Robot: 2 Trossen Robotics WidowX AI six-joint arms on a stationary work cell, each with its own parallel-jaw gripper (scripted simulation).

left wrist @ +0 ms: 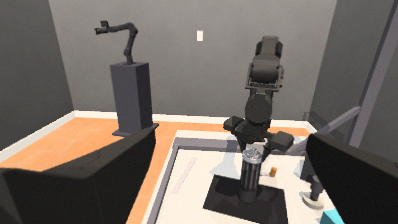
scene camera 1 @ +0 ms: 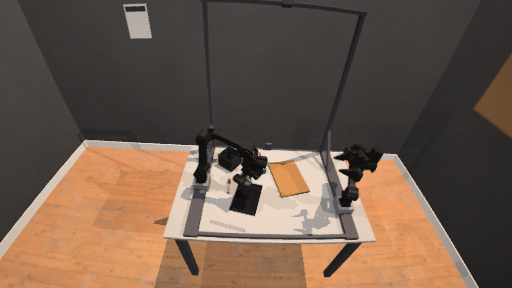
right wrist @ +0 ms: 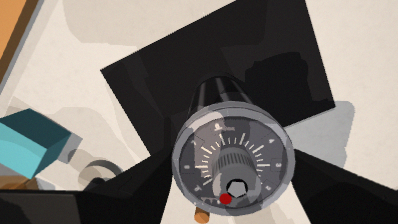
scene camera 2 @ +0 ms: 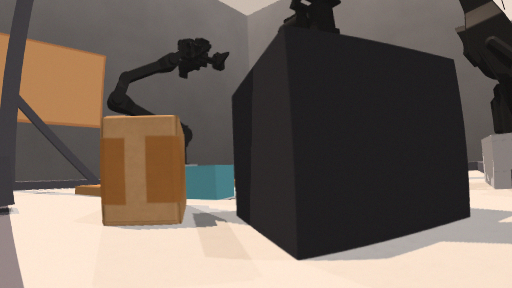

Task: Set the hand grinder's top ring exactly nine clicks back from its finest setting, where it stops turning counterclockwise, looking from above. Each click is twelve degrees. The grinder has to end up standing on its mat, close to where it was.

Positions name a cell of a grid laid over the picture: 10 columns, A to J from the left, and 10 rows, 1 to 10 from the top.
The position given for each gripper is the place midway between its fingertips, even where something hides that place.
Observation:
In view: the left gripper (scene camera 2: E2), the right gripper (right wrist: F7), a black mat (right wrist: G3), a teal block (scene camera 2: E7), a black box (scene camera 2: G5), a hand grinder (right wrist: F9) and an orange board (scene camera 1: F7).
The hand grinder also shows in the left wrist view (left wrist: G8). The left gripper also shows in the left wrist view (left wrist: F7). The right gripper is seen too in the left wrist view (left wrist: G8). Scene camera 2 misses the black mat, which is hidden by the black box. The right wrist view misses the black box: it is out of frame.

